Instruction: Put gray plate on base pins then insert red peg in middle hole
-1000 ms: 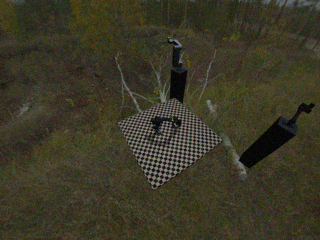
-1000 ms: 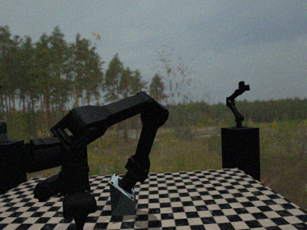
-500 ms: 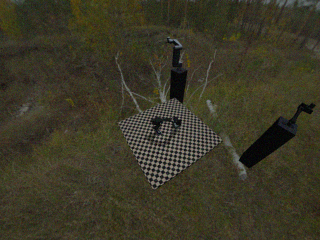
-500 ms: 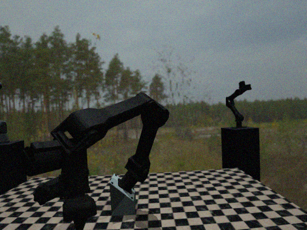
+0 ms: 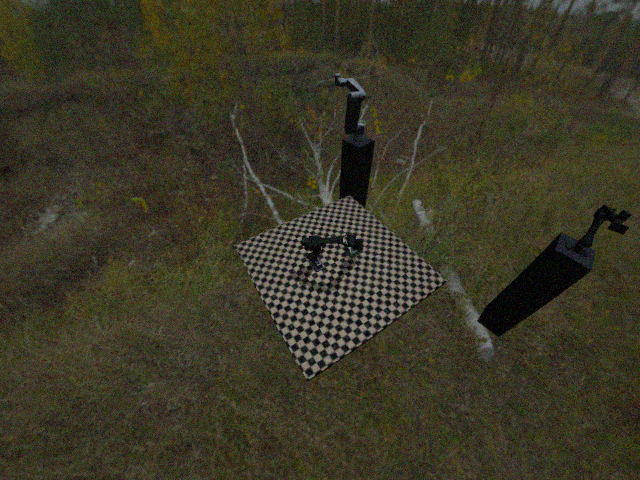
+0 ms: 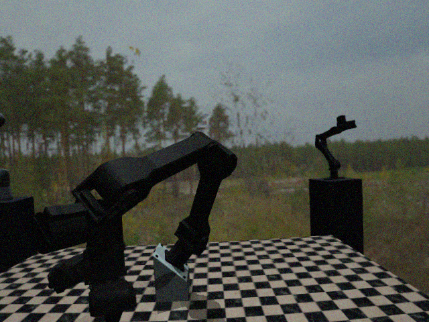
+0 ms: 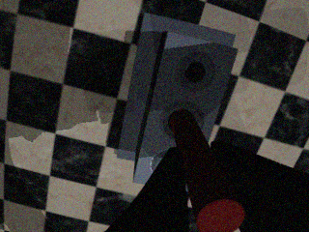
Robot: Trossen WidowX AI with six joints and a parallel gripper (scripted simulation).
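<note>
The red peg is right at my gripper tip. Also, from my gripper tip: gray plate 5 cm below; gray base 9 cm below.
</note>
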